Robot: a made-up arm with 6 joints. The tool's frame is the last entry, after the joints. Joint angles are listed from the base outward.
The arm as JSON. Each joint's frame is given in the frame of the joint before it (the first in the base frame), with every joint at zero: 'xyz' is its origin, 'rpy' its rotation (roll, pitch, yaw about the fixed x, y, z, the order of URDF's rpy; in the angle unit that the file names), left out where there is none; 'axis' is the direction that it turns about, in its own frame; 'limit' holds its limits. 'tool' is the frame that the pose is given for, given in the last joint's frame.
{
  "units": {
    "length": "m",
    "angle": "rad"
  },
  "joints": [
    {
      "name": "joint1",
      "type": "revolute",
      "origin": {
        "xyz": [
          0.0,
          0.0,
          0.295
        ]
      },
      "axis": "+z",
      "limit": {
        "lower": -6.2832,
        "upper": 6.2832
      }
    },
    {
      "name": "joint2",
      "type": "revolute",
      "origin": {
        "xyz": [
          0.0,
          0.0,
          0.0
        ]
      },
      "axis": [
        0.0,
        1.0,
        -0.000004
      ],
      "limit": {
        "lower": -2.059,
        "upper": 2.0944
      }
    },
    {
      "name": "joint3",
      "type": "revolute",
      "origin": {
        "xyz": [
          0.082,
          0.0,
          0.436
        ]
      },
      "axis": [
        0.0,
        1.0,
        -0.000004
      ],
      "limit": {
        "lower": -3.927,
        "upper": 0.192
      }
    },
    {
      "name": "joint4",
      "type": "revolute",
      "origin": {
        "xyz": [
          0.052,
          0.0,
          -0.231
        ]
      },
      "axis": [
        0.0,
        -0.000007,
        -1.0
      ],
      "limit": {
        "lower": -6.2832,
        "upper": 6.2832
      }
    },
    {
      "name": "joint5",
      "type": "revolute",
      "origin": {
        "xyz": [
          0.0,
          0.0,
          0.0
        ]
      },
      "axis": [
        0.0,
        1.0,
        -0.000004
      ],
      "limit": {
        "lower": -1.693,
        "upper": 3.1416
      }
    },
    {
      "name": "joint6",
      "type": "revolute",
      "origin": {
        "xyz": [
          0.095,
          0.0,
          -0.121
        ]
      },
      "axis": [
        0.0,
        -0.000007,
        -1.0
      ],
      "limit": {
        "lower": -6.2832,
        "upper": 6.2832
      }
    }
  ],
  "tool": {
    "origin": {
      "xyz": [
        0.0,
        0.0,
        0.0
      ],
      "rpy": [
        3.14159,
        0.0,
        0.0
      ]
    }
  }
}
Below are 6 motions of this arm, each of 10 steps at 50 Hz.
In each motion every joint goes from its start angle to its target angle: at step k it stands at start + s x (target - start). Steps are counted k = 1, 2, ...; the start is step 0. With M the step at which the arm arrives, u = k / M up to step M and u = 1 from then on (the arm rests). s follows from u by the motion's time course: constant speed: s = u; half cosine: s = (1 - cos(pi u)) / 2; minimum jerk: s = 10 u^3 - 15 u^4 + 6 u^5.
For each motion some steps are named. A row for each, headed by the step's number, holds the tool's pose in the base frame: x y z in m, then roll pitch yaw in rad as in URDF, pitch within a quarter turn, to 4 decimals.
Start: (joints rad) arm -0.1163 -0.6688 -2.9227 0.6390 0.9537 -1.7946
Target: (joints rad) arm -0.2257 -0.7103 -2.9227 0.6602 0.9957 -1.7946
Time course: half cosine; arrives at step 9
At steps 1, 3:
1: -0.3807 0.0721 1.0209 0.5204 0.3811 1.8404
3: -0.3842 0.0830 1.0174 0.5215 0.3883 1.8185

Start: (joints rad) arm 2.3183 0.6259 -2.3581 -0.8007 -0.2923 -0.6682
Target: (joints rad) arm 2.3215 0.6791 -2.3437 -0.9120 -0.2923 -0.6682
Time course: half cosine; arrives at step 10
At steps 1, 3, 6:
1: -0.4849 0.3898 0.7883 1.2131 -0.0390 -2.1562
3: -0.4901 0.3924 0.7797 1.2297 -0.0224 -2.1592
6: -0.5026 0.3984 0.7582 1.2706 0.0188 -2.1645

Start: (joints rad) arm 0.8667 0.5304 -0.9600 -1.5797 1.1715 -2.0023
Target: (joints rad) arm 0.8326 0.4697 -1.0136 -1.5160 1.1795 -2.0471
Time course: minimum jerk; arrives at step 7
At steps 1, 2, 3, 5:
1: 0.3754 0.3262 0.3201 -1.9285 0.0291 -2.1052
2: 0.3776 0.3255 0.3249 -1.9285 0.0381 -2.1148
3: 0.3817 0.3241 0.3337 -1.9289 0.0547 -2.1325
5: 0.3901 0.3205 0.3533 -1.9317 0.0909 -2.1708

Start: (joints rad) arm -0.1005 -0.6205 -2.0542 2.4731 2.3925 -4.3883
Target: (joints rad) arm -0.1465 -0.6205 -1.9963 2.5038 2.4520 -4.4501
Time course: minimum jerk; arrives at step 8
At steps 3, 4, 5, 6, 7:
3: -0.2318 0.1199 0.9583 -2.0807 0.5620 0.7008
4: -0.2286 0.1210 0.9574 -2.0776 0.5544 0.7078
5: -0.2254 0.1220 0.9565 -2.0744 0.5466 0.7149
6: -0.2229 0.1227 0.9558 -2.0718 0.5405 0.7203
7: -0.2217 0.1231 0.9554 -2.0705 0.5374 0.7230

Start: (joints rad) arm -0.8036 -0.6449 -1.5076 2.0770 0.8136 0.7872
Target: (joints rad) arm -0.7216 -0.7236 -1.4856 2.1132 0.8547 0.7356
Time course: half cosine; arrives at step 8
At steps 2, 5, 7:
2: 0.0721 -0.0437 0.9563 -0.7301 0.4308 -0.8788
5: 0.0561 -0.0203 0.9574 -0.7296 0.3706 -0.8260
7: 0.0475 -0.0092 0.9575 -0.7293 0.3405 -0.8000

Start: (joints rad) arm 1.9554 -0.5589 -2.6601 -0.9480 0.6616 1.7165
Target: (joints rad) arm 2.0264 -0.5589 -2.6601 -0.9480 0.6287 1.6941
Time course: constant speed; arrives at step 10
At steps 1, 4, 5, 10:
1: 0.0923 -0.2258 1.0877 -0.6008 0.1448 -0.4364
4: 0.0963 -0.2251 1.0877 -0.5917 0.1399 -0.4200
5: 0.0976 -0.2248 1.0876 -0.5887 0.1382 -0.4145
10: 0.1043 -0.2234 1.0874 -0.5735 0.1303 -0.3873

